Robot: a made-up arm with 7 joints.
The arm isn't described. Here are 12 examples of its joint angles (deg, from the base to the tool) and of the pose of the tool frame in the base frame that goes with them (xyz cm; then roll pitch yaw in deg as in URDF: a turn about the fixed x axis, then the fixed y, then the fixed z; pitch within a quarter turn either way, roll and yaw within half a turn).
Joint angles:
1: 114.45 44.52 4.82 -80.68 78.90 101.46 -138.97
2: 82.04 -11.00 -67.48 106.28 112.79 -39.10 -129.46
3: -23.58 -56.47 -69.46 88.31 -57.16 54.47 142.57
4: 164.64 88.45 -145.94 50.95 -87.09 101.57 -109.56
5: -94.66 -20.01 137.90 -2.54 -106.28 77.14 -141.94
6: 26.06 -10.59 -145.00 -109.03 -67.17 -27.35 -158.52
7: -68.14 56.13 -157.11 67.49 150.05 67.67 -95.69
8: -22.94 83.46 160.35 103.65 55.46 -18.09 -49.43
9: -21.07 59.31 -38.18 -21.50 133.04 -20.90 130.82
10: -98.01 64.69 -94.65 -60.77 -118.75 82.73 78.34
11: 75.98 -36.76 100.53 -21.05 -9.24 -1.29 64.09
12: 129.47 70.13 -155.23 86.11 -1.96 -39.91 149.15
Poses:
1: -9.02 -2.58 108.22 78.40 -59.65 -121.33
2: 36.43 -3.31 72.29 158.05 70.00 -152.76
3: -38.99 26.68 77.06 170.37 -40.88 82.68
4: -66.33 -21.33 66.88 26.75 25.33 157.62
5: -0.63 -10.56 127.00 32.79 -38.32 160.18
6: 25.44 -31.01 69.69 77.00 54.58 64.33
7: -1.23 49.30 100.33 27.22 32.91 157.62
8: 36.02 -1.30 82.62 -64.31 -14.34 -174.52
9: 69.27 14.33 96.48 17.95 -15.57 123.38
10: 38.72 57.49 67.49 -17.83 -62.03 116.67
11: 11.92 49.91 112.09 -7.19 22.99 101.29
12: -12.03 -39.42 91.88 -49.11 15.03 -133.94
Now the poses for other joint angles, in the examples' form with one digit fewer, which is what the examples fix.
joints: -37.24 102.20 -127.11 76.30 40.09 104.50 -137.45
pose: 22.3 55.8 49.9 145.3 -58.7 -155.8
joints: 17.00 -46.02 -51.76 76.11 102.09 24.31 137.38
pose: -4.7 34.1 102.5 4.4 2.8 100.0
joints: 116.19 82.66 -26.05 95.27 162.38 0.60 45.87
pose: -5.9 -47.8 8.0 165.7 -12.1 -62.8
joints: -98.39 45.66 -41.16 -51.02 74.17 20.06 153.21
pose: 26.4 39.4 111.2 -62.2 -48.4 -101.8
